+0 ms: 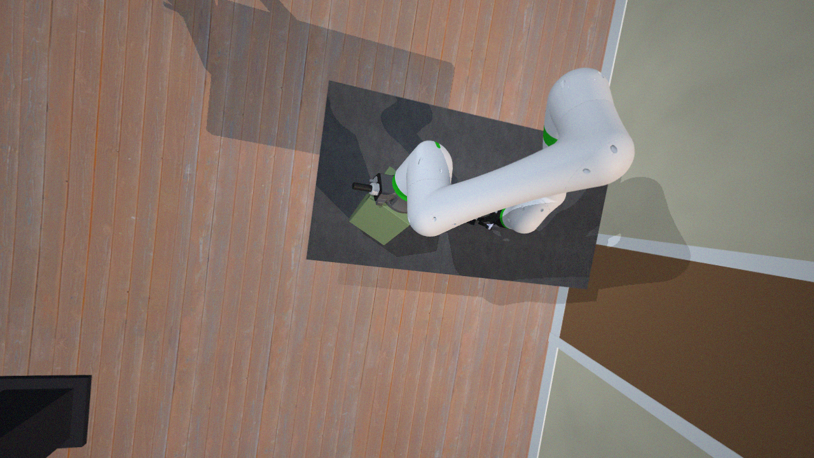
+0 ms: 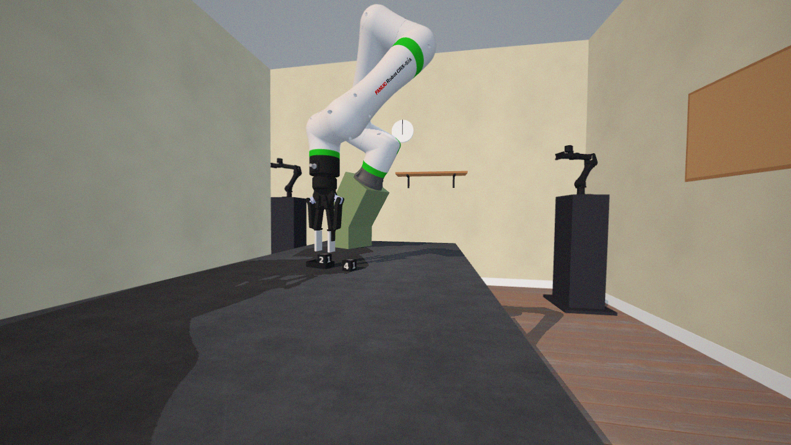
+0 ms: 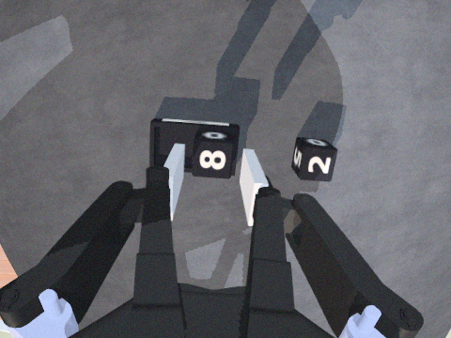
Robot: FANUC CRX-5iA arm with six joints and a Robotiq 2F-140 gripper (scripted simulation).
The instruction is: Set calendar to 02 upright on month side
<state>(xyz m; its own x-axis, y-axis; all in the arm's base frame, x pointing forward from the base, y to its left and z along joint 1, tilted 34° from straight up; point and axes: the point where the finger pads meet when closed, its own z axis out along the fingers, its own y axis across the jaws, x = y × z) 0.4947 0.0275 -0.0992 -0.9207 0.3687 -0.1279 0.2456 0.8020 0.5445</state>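
My gripper is now 10 mm past the black tray, 20 mm to the left of it and 70 mm above it. Round my hand: black number cube (20 mm ahead, 90 mm to the left, 70 mm below).
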